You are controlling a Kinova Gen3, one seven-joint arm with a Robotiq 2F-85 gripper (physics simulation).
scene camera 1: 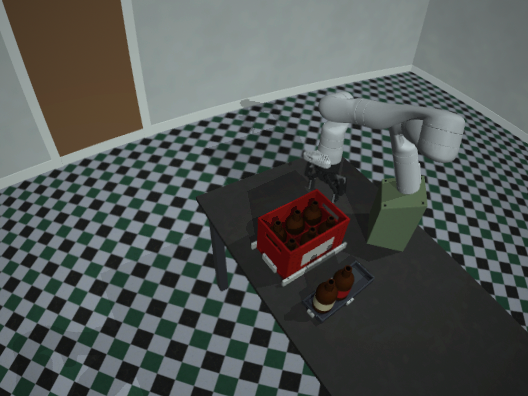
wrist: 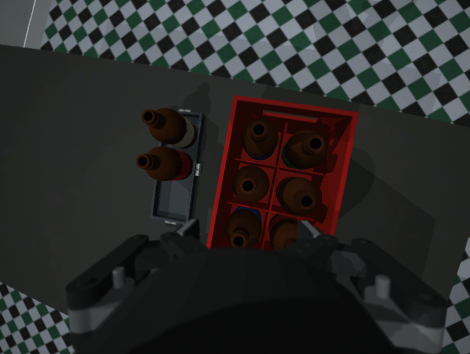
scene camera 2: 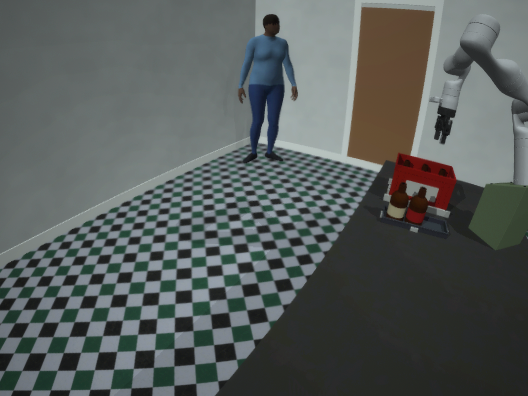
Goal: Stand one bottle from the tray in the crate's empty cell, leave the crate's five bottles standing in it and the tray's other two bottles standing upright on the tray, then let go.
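Places are measured from the arm's base along level axes (x up, y back, z right), in millimetres.
Where they show: gripper, fingertip midpoint: (scene camera 1: 322, 195) (wrist: 247, 231) (scene camera 2: 438, 141); arm's base, origin of the base link: (scene camera 1: 408, 186) (scene camera 2: 525, 184).
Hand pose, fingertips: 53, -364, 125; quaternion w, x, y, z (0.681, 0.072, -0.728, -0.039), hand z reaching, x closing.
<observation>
Things, the pixels of their top centre, and the offset from my fingertips, as dx, dy, dz. "pt": a spot on its surface instead.
- red crate, middle of its top: (wrist: 277, 193) (scene camera 1: 305, 218) (scene camera 2: 425, 165) -126, -27, +31
- middle bottle, middle of its top: (wrist: 247, 186) (scene camera 1: 312, 229) -138, -30, -15
- tray, surface spot: (wrist: 172, 200) (scene camera 1: 356, 279) (scene camera 2: 434, 228) pt -296, +50, -213
- cream-label bottle, middle of its top: (wrist: 147, 116) (scene camera 1: 331, 281) (scene camera 2: 403, 183) -141, -123, -208
- red-label bottle, middle of its top: (wrist: 142, 161) (scene camera 1: 348, 268) (scene camera 2: 423, 188) -141, -43, -206
The red crate (scene camera 1: 272, 252) (scene camera 2: 410, 172) (wrist: 347, 170) stands on the table. In the wrist view each of its cells shows a brown bottle standing in it, including the middle bottle (wrist: 249, 184) of the row nearer the tray; the lowest ones are partly cut off. The tray (scene camera 1: 362, 277) (scene camera 2: 435, 226) (wrist: 172, 200) holds a cream-label bottle (scene camera 1: 325, 296) (scene camera 2: 398, 204) (wrist: 167, 126) and a red-label bottle (scene camera 1: 344, 282) (scene camera 2: 417, 207) (wrist: 165, 164), both upright, beside a free end. My gripper (scene camera 1: 322, 194) (scene camera 2: 440, 140) (wrist: 247, 231) is open and empty, above the crate, clear of the bottles.
A green pedestal (scene camera 1: 397, 220) (scene camera 2: 500, 215) carries the arm, beside the crate and tray. White brackets (scene camera 1: 312, 265) lie along the crate's base. A person in blue (scene camera 2: 268, 60) stands on the floor near the far corner, away from the table.
</observation>
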